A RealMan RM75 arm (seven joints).
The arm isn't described. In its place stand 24 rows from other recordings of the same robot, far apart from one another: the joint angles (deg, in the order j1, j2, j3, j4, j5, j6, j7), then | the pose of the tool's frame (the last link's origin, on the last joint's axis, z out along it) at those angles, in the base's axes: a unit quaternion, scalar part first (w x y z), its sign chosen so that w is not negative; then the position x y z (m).
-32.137, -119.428, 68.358, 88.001, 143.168, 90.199, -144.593 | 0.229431, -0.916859, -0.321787, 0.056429, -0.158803, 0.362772, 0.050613
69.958, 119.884, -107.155, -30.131, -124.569, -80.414, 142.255 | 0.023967, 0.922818, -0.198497, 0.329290, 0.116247, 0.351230, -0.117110
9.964, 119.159, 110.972, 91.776, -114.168, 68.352, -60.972 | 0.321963, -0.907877, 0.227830, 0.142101, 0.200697, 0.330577, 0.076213
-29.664, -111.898, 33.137, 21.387, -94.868, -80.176, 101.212 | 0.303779, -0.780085, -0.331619, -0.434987, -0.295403, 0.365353, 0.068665
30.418, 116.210, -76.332, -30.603, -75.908, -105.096, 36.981 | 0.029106, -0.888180, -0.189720, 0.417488, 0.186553, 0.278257, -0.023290
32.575, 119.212, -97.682, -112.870, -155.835, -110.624, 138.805 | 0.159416, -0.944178, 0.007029, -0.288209, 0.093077, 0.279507, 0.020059
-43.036, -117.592, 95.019, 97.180, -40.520, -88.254, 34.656 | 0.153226, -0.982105, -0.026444, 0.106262, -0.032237, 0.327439, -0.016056
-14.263, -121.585, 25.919, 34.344, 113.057, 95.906, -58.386 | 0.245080, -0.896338, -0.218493, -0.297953, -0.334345, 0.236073, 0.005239
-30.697, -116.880, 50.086, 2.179, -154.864, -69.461, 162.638 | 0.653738, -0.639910, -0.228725, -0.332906, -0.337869, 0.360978, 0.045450
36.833, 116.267, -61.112, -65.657, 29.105, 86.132, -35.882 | 0.219467, -0.860944, 0.442396, -0.122044, 0.236407, 0.381627, 0.045946
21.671, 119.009, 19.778, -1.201, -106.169, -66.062, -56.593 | 0.630786, -0.733126, -0.183032, -0.176450, 0.385116, 0.292322, -0.002281
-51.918, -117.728, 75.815, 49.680, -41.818, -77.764, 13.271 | 0.134871, -0.839963, -0.518403, 0.086776, -0.144153, 0.402825, -0.043695
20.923, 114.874, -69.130, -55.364, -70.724, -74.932, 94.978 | 0.180977, -0.862434, 0.233704, 0.410899, 0.194732, 0.354265, 0.052518
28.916, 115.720, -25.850, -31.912, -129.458, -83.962, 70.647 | 0.197670, -0.937432, 0.242545, 0.152707, 0.329587, 0.316538, 0.016015
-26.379, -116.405, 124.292, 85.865, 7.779, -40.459, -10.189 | 0.443625, -0.890530, -0.095025, 0.033517, -0.114404, 0.352472, -0.072775
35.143, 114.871, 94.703, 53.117, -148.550, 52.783, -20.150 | 0.335789, -0.830180, 0.431772, -0.107792, 0.259329, 0.406619, -0.015862
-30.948, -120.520, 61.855, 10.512, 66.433, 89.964, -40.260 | 0.225128, -0.860572, -0.096308, -0.446608, -0.227735, 0.306758, -0.050754
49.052, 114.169, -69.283, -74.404, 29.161, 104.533, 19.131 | 0.234298, -0.678953, 0.684702, -0.123735, 0.133528, 0.382846, 0.054070
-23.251, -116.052, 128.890, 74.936, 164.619, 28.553, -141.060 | 0.296354, -0.935996, 0.146684, 0.120704, -0.162699, 0.318079, -0.124790
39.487, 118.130, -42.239, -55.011, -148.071, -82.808, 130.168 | 0.201732, -0.863582, 0.461993, -0.009678, 0.258244, 0.387422, 0.043104
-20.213, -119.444, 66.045, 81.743, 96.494, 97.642, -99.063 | 0.052805, -0.969548, -0.022563, -0.238074, -0.141021, 0.294949, 0.046440
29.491, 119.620, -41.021, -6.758, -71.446, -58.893, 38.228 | 0.436037, -0.809558, 0.293909, 0.260967, 0.327612, 0.341210, -0.042518
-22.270, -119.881, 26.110, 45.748, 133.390, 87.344, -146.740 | 0.111685, -0.599928, -0.763266, -0.212223, -0.348061, 0.284982, 0.029630
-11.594, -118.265, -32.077, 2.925, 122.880, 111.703, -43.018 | 0.495393, -0.621845, -0.210926, -0.568688, -0.335429, 0.200995, 0.047773
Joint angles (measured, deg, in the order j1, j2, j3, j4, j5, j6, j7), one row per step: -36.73, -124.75, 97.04, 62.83, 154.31, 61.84, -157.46; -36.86, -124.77, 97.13, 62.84, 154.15, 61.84, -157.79; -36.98, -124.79, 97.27, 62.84, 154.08, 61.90, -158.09; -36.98, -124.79, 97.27, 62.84, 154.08, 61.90, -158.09; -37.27, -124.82, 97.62, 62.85, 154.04, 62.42, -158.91; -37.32, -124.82, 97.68, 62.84, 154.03, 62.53, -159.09; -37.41, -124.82, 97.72, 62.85, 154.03, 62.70, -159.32; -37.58, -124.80, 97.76, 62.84, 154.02, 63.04, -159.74; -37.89, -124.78, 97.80, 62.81, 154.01, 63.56, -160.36; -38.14, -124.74, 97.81, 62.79, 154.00, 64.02, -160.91; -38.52, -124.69, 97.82, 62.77, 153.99, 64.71, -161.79; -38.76, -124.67, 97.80, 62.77, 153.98, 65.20, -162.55; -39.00, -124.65, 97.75, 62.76, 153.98, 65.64, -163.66; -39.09, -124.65, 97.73, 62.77, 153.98, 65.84, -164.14; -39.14, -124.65, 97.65, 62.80, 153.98, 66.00, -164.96; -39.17, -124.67, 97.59, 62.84, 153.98, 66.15, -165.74; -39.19, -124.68, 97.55, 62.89, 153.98, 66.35, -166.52; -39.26, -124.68, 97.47, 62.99, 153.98, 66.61, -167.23; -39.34, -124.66, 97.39, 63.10, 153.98, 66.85, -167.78
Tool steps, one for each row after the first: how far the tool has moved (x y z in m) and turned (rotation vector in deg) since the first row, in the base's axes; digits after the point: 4 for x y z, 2 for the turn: 0.0013, 0.0000, -0.0005, 0.03, -0.23, 0.15; 0.0023, -0.0002, -0.0011, -0.01, -0.31, 0.26; 0.0023, -0.0002, -0.0011, -0.01, -0.31, 0.26; 0.0038, -0.0014, -0.0023, -0.29, -0.23, 0.74; 0.0040, -0.0016, -0.0025, -0.34, -0.22, 0.88; 0.0044, -0.0018, -0.0026, -0.39, -0.20, 1.04; 0.0049, -0.0021, -0.0027, -0.47, -0.14, 1.40; 0.0059, -0.0023, -0.0027, -0.60, -0.06, 1.90; 0.0066, -0.0025, -0.0026, -0.68, 0.02, 2.37; 0.0077, -0.0027, -0.0023, -0.76, 0.12, 3.12; 0.0084, -0.0029, -0.0022, -0.75, 0.12, 3.80; 0.0092, -0.0030, -0.0019, -0.52, -0.01, 4.77; 0.0095, -0.0031, -0.0019, -0.43, -0.08, 5.19; 0.0097, -0.0031, -0.0016, -0.12, -0.31, 5.94; 0.0099, -0.0032, -0.0015, 0.16, -0.53, 6.65; 0.0100, -0.0035, -0.0014, 0.40, -0.72, 7.38; 0.0106, -0.0035, -0.0011, 0.62, -0.90, 8.01; 0.0111, -0.0034, -0.0006, 0.80, -1.02, 8.48
